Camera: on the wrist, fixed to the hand. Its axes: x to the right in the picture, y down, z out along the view.
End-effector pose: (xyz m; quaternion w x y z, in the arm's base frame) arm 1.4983 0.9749 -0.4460 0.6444 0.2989 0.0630 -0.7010
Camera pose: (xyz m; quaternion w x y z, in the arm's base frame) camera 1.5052 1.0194 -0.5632 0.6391 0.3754 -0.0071 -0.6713
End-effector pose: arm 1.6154 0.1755 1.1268 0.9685 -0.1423 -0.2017 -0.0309
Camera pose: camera 1.6751 0.1073 1.0400 0.9817 -0.0541 -0.1806 0.0265
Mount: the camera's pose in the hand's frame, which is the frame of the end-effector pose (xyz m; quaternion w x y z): 0.0202 -0.0355 -0.1187 0.9942 0.0982 0.0177 0.0412
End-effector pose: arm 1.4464 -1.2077 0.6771 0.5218 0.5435 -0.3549 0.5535
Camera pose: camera 1.4559 -1.0826 0.6719 0.4489 0.5671 -0.3116 0.6162
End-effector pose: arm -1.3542 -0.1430 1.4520 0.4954 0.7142 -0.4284 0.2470
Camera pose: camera -1.3050 -0.0363 1.4960 0.4198 0.7366 -0.4223 0.3207
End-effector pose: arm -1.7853 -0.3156 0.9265 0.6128 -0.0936 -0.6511 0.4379
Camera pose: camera -1.6708 -0.2695 0.9493 0.6119 -0.0675 -0.5896 0.5229
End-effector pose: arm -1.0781 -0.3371 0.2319 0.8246 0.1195 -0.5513 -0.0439
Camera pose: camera -0.9590 -0.3579 0.1982 0.8196 0.1778 -0.5427 0.0466
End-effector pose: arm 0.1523 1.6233 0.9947 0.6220 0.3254 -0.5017 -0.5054
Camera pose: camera 0.2544 1.5820 0.9345 0.6161 0.3729 -0.5508 -0.4218
